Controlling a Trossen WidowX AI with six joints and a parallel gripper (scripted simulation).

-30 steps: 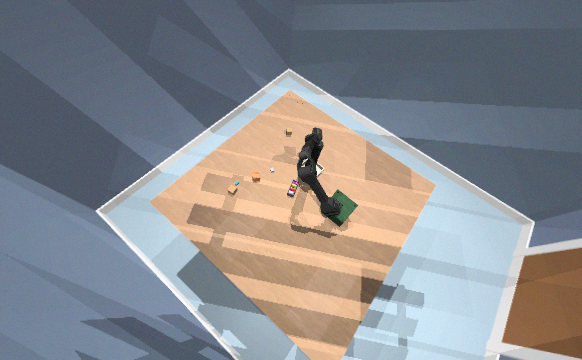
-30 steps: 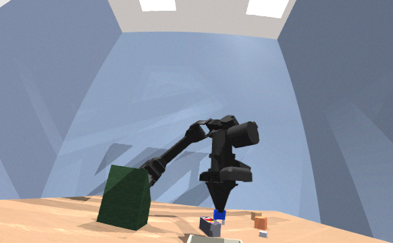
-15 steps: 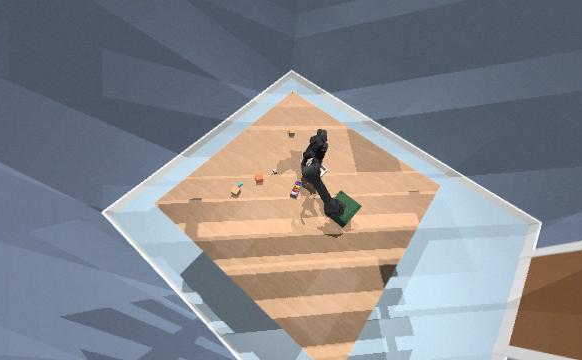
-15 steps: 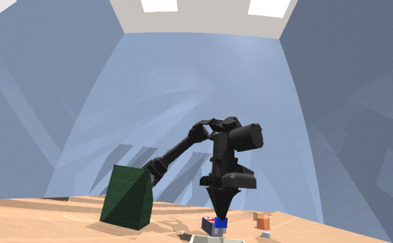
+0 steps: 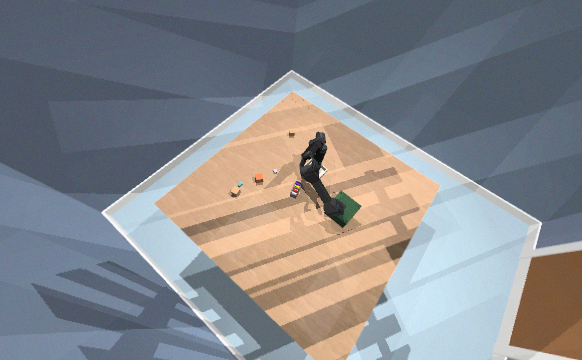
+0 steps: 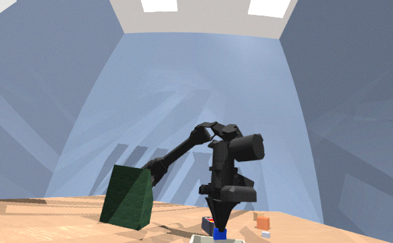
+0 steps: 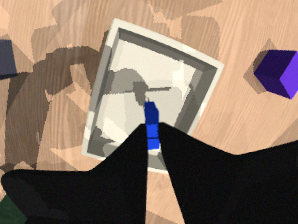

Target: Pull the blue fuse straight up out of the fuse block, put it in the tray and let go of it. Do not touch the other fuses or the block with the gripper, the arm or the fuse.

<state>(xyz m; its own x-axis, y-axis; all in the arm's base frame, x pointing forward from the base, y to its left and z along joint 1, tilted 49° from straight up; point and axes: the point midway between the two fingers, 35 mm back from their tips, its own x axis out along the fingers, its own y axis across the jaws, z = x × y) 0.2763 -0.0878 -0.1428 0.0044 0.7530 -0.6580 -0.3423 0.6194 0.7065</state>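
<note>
The blue fuse lies 1 cm below my gripper tip. Round my gripper tip: purple cube (14 cm to the right, 9 cm ahead, 4 cm below); then small grey block (19 cm to the left, 18 cm ahead, 5 cm below); then white tray (6 cm below).
</note>
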